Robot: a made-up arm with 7 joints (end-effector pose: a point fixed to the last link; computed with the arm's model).
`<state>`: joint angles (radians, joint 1 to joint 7).
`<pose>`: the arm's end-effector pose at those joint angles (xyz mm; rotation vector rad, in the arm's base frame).
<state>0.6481 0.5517 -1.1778 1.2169 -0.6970 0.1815 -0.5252</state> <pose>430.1 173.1 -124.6 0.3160 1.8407 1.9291</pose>
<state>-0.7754 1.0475 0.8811 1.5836 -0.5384 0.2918 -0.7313</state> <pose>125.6 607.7 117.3 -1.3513 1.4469 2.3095</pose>
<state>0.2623 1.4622 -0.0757 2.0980 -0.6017 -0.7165 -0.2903</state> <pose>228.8 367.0 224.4 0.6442 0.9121 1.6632</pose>
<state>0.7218 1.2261 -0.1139 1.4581 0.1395 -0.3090 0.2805</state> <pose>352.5 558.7 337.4 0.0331 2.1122 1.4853</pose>
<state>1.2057 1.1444 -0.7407 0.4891 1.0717 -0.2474 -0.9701</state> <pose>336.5 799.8 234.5 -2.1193 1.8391 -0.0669</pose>
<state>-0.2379 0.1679 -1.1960 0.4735 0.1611 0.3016 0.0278</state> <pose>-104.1 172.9 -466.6 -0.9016 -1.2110 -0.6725</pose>
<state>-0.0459 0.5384 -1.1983 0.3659 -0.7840 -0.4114 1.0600</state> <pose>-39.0 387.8 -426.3 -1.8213 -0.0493 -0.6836</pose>
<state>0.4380 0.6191 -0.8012 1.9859 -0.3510 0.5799 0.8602</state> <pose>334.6 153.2 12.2 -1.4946 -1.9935 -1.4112</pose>
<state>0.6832 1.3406 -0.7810 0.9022 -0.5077 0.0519 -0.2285</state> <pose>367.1 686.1 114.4 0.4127 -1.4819 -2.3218</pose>
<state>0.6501 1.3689 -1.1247 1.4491 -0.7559 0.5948 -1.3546</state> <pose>325.1 508.0 37.7 -0.6912 0.7001 2.0795</pose>
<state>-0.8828 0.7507 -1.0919 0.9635 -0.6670 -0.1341 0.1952</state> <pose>-414.0 351.3 -222.4 -1.8877 -0.7510 -0.6983</pose>
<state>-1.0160 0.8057 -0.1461 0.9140 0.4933 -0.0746 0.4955</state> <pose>-265.0 603.0 -203.8 -0.3091 -1.5018 -0.0944</pose>
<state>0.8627 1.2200 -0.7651 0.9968 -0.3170 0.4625 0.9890</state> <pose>431.5 648.7 141.0 -0.1614 -1.6081 -1.0963</pose>
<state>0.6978 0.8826 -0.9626 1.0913 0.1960 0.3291 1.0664</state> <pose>478.5 455.3 -58.9 -1.1446 -1.7039 -0.6838</pose>
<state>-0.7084 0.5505 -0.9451 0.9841 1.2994 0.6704 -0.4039</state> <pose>-352.3 364.2 -338.8 0.0288 -0.6797 0.0026</pose>
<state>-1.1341 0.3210 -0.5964 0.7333 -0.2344 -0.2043 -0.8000</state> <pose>-496.0 259.1 -198.8 -0.3984 -1.5245 -0.9041</pose>
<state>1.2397 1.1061 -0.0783 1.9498 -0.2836 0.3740 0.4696</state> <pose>249.5 406.9 498.5 -0.5705 1.8115 1.5796</pose>
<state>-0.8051 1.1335 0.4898 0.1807 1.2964 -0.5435 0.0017</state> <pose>-251.5 837.9 64.5 1.8506 -2.0805 -0.6823</pose>
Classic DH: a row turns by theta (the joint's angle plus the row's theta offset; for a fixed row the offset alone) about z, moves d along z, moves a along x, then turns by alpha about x. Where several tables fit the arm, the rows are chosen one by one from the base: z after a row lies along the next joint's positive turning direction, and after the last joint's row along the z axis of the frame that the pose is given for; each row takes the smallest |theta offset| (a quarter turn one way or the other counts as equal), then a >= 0, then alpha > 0; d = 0 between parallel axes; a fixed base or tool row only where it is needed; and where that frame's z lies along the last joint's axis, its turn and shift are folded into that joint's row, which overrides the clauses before.
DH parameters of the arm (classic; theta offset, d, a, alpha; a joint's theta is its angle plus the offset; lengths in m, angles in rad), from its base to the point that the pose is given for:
base (fixed): 0 0.261 -0.018 1.5708
joint 1: -1.5708 -0.189 0.029 -1.5708
joint 2: -1.5708 0.012 0.012 1.5708
joint 3: -1.5708 -0.391 0.003 -1.5708
joint 4: 0 0.034 0.028 1.5708
joint 5: 0 -0.274 -0.027 1.5708
joint 6: -1.5708 0.045 0.026 -1.5708
joint 7: -0.4636 0 0.0268 0
tool (fixed): -2.6779 -0.019 0 0

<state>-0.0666 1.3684 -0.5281 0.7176 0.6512 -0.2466 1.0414</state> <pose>166.1 787.2 0.9 -0.6765 -1.8816 -0.5041</pose>
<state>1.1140 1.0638 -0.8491 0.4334 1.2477 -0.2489 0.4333</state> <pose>396.4 779.7 162.3 -0.4006 2.9322 0.0804</pose>
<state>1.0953 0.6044 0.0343 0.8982 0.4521 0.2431 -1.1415</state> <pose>528.7 564.7 237.4 -2.0258 2.1473 -0.3718</pose>
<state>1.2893 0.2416 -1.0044 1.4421 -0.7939 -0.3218 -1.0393</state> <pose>458.9 10.8 281.9 -0.1007 1.0702 0.5378</pose>
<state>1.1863 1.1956 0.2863 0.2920 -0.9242 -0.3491 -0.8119</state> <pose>298.5 800.3 304.9 -2.0225 1.4445 1.4865</pose>
